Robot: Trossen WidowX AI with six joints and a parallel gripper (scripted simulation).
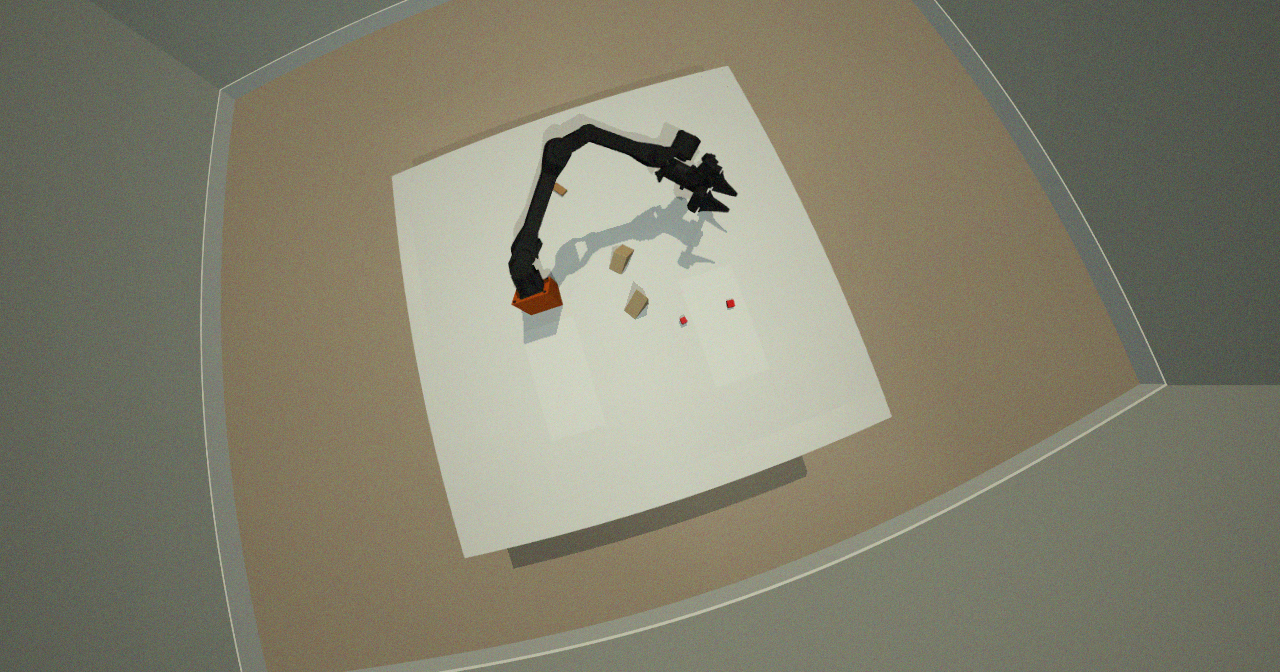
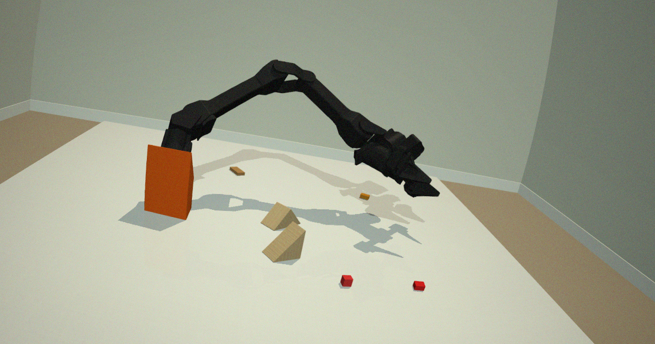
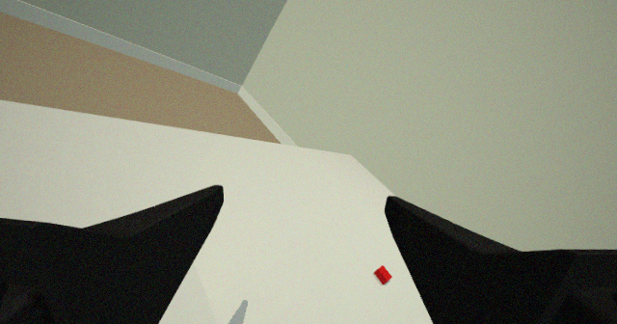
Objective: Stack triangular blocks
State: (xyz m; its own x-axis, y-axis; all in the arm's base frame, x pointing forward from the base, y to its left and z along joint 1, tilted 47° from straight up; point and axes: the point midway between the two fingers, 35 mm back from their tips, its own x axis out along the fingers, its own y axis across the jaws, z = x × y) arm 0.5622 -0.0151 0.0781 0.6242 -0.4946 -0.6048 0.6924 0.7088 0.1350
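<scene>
My gripper tip is 330 mm past the triangular block, 110 mm above it and 10 mm to the right of it. Round my gripper tip: small orange piece (250 mm to the left, 130 mm below, 80 mm behind); then flat tan piece (430 mm behind, 310 mm to the left, 130 mm below).
</scene>
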